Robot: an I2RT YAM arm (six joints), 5 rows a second.
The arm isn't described. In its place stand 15 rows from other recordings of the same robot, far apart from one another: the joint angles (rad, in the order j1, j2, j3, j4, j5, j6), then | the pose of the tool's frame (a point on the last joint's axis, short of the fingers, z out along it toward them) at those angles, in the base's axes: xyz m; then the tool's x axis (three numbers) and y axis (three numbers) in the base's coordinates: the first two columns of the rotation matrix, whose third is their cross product.
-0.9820, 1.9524, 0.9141, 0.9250, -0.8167, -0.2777 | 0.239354 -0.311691 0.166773 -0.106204 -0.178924 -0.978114 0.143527 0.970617 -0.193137
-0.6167, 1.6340, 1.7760, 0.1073, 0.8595, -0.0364 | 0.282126 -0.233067 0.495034 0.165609 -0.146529 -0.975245 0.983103 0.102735 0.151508
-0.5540, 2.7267, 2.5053, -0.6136, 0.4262, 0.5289 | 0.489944 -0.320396 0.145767 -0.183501 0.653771 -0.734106 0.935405 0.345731 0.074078
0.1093, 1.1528, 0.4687, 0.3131, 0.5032, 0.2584 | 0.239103 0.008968 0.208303 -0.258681 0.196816 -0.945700 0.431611 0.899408 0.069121
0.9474, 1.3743, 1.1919, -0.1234, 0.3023, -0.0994 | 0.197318 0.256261 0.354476 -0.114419 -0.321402 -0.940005 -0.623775 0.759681 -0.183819
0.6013, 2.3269, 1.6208, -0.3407, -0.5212, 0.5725 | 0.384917 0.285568 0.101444 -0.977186 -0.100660 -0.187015 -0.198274 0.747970 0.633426
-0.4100, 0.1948, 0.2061, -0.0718, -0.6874, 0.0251 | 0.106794 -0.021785 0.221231 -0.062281 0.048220 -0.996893 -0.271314 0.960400 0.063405
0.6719, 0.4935, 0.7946, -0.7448, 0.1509, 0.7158 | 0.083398 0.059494 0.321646 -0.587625 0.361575 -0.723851 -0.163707 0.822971 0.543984
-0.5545, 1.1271, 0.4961, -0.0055, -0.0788, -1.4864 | 0.195260 -0.117631 0.190768 -0.511986 -0.851340 -0.114412 -0.463817 0.386093 -0.797375
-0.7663, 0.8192, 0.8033, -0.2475, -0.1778, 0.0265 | 0.141934 -0.127874 0.334087 -0.172697 0.202420 -0.963951 0.564283 0.822469 0.071616
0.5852, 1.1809, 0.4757, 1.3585, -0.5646, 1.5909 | 0.179333 0.141682 0.307829 -0.830854 0.462687 -0.309197 -0.490069 -0.345105 0.800460
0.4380, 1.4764, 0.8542, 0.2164, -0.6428, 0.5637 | 0.283768 0.156465 0.241830 -0.750071 0.120971 -0.650200 -0.517544 0.504722 0.690944
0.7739, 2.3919, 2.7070, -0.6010, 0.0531, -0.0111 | 0.382277 0.370945 0.395473 -0.194343 -0.205423 -0.959183 -0.663725 0.747538 -0.025617
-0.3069, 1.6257, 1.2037, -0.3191, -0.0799, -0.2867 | 0.347220 -0.107058 0.257578 -0.686573 -0.078119 -0.722852 0.053020 0.986184 -0.156937
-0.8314, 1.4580, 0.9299, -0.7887, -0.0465, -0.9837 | 0.176200 -0.190749 0.198150 -0.969231 -0.171422 -0.176650 -0.138515 0.973065 -0.184276
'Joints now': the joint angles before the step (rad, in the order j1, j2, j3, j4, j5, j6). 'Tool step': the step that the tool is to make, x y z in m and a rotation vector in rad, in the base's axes. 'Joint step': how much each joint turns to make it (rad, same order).
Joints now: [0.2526 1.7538 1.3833 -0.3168 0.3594 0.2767]
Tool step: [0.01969 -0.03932 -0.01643 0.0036 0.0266 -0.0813]
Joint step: [-0.1062 0.0612 0.0171 0.0221 -0.0247 -0.0099]
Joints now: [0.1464 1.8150 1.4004 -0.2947 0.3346 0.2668]
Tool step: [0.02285 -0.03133 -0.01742 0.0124 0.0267 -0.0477]
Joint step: [-0.0820 0.0919 0.0576 0.0127 -0.0358 -0.0118]
